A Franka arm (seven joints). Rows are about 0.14 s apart.
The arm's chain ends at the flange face. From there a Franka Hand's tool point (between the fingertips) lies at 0.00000 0.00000 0.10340 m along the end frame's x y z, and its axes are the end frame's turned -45 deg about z.
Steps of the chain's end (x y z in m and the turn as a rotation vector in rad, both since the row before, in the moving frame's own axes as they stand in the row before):
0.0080, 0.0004, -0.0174, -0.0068, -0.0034, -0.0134
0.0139, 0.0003, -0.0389, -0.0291, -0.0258, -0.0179
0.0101, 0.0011, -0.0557, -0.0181, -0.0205, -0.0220
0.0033, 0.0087, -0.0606, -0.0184, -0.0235, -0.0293
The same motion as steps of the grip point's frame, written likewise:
0.0046, 0.0062, -0.0174, -0.0024, -0.0072, -0.0134
0.0056, 0.0103, -0.0390, -0.0023, -0.0388, -0.0179
0.0035, 0.0078, -0.0557, 0.0017, -0.0273, -0.0220
-0.0069, 0.0082, -0.0606, 0.0036, -0.0296, -0.0293

